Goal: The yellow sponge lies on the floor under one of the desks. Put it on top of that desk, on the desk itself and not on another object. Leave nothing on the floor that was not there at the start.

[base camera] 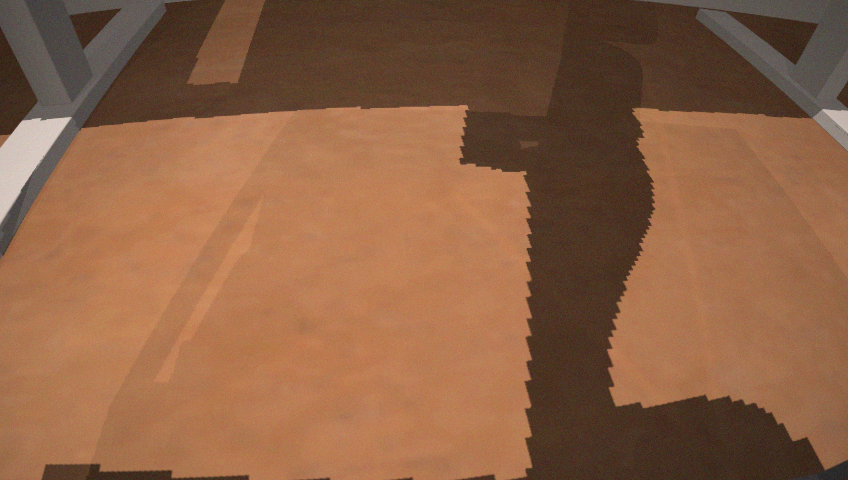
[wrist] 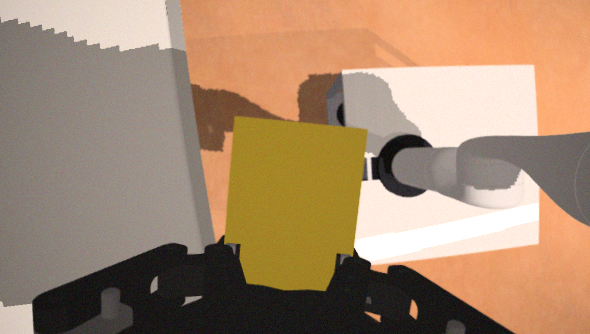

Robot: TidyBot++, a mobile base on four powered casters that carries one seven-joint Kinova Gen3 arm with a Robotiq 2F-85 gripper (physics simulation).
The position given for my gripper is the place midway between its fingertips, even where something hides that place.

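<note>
I see my gripper point(wrist: 288, 247), and in the same view there is a yellow sponge point(wrist: 294, 190), along with a white desk point(wrist: 108, 166). The yellow sponge is out of frame in the base camera view.
</note>
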